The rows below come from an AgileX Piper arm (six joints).
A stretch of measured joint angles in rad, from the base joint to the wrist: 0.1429, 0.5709, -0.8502, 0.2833, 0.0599, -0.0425; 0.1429, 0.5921, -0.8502, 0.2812, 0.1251, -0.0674; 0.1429, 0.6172, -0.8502, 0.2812, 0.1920, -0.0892; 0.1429, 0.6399, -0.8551, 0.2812, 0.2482, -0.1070; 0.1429, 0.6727, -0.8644, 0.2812, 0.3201, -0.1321; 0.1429, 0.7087, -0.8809, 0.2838, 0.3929, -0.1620; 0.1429, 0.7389, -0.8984, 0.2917, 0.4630, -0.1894; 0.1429, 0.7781, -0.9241, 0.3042, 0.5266, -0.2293; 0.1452, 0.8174, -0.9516, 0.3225, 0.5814, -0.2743; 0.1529, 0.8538, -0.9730, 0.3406, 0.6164, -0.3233; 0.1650, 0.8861, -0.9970, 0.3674, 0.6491, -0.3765; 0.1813, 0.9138, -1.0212, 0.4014, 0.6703, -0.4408; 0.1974, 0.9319, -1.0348, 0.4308, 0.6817, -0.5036; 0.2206, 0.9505, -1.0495, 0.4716, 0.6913, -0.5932; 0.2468, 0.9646, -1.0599, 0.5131, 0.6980, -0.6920; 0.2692, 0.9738, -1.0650, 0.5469, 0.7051, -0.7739; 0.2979, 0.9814, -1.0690, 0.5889, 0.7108, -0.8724; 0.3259, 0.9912, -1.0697, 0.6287, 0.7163, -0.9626; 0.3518, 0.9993, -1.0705, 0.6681, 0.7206, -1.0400; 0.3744, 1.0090, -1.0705, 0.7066, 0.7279, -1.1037; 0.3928, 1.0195, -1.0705, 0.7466, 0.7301, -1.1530; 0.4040, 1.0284, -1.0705, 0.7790, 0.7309, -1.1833
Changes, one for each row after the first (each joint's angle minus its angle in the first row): 0.0000, 0.0212, 0.0000, -0.0021, 0.0652, -0.0249; 0.0000, 0.0463, 0.0000, -0.0021, 0.1321, -0.0467; 0.0000, 0.0690, -0.0049, -0.0021, 0.1883, -0.0645; 0.0000, 0.1018, -0.0142, -0.0021, 0.2602, -0.0896; 0.0000, 0.1378, -0.0307, 0.0005, 0.3330, -0.1195; 0.0000, 0.1680, -0.0482, 0.0084, 0.4031, -0.1469; 0.0000, 0.2072, -0.0739, 0.0209, 0.4667, -0.1868; 0.0023, 0.2465, -0.1014, 0.0392, 0.5215, -0.2318; 0.0100, 0.2829, -0.1228, 0.0573, 0.5565, -0.2808; 0.0221, 0.3152, -0.1468, 0.0841, 0.5892, -0.3340; 0.0384, 0.3429, -0.1710, 0.1181, 0.6104, -0.3983; 0.0545, 0.3610, -0.1846, 0.1475, 0.6218, -0.4611; 0.0777, 0.3796, -0.1993, 0.1883, 0.6314, -0.5507; 0.1039, 0.3937, -0.2097, 0.2298, 0.6381, -0.6495; 0.1263, 0.4029, -0.2148, 0.2636, 0.6452, -0.7314; 0.1550, 0.4105, -0.2188, 0.3056, 0.6509, -0.8299; 0.1830, 0.4203, -0.2195, 0.3454, 0.6564, -0.9201; 0.2089, 0.4284, -0.2203, 0.3848, 0.6607, -0.9975; 0.2315, 0.4381, -0.2203, 0.4233, 0.6680, -1.0612; 0.2499, 0.4486, -0.2203, 0.4633, 0.6702, -1.1105; 0.2611, 0.4575, -0.2203, 0.4957, 0.6710, -1.1408
